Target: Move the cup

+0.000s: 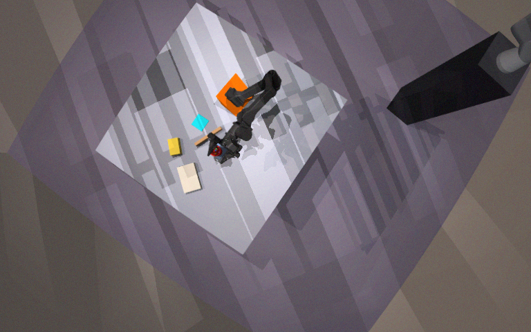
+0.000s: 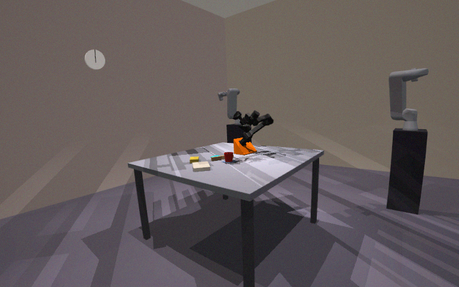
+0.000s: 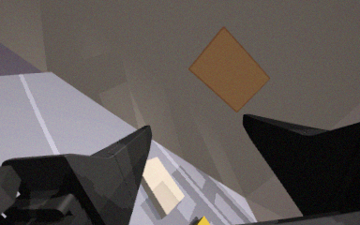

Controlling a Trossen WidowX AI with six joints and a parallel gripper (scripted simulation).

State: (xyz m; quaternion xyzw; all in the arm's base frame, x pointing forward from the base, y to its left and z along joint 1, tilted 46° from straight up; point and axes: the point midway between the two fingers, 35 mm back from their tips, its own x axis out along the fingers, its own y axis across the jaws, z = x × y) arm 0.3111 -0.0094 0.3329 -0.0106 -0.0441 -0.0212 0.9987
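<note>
Now: gripper tip 29 cm above the red cup, 10 cm to the left of it and 1 cm past it. Round my gripper tip: wooden bar: 32 cm below, 21 cm to the right, 5 cm behind; cyan pad: 33 cm below, 32 cm to the right, 9 cm behind; light blue pad: 33 cm below, 10 cm to the right, 1 cm behind.
</note>
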